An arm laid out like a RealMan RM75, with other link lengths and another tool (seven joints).
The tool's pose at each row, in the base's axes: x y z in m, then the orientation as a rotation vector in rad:
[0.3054 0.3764 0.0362 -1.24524 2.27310 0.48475]
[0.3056 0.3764 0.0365 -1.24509 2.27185 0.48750]
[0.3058 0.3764 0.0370 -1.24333 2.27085 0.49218]
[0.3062 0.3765 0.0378 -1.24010 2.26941 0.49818]
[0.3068 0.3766 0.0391 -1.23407 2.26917 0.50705]
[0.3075 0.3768 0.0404 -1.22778 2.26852 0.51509]
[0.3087 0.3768 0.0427 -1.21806 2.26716 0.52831]
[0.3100 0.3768 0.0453 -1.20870 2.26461 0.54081]
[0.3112 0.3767 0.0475 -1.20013 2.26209 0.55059]
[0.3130 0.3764 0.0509 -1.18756 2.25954 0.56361]
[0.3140 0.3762 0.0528 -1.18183 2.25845 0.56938]
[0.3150 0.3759 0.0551 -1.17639 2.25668 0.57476]
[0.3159 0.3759 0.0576 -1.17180 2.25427 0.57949]
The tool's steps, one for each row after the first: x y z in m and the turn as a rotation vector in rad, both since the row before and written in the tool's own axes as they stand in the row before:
[-0.0003 -0.0001 -0.0002 -0.00157 -0.00162 0.00008]
[-0.0004 -0.0001 -0.0004 -0.00236 -0.00257 0.00148]
[-0.0007 -0.0002 -0.0005 -0.00265 -0.00386 0.00235]
[-0.0011 -0.0004 -0.0008 -0.00384 -0.00477 0.00505]
[-0.0012 -0.0004 -0.0008 -0.00312 -0.00503 0.00483]
[-0.0019 -0.0008 -0.0015 -0.00533 -0.00816 0.00749]
[-0.0022 -0.0009 -0.0017 -0.00480 -0.00874 0.00661]
[-0.0018 -0.0008 -0.0015 -0.00325 -0.00780 0.00561]
[-0.0027 -0.0013 -0.0024 -0.00409 -0.01024 0.00852]
[-0.0015 -0.0007 -0.0013 -0.00178 -0.00456 0.00389]
[-0.0017 -0.0007 -0.0017 -0.00152 -0.00489 0.00333]
[-0.0020 -0.0004 -0.0017 -0.00128 -0.00488 0.00243]

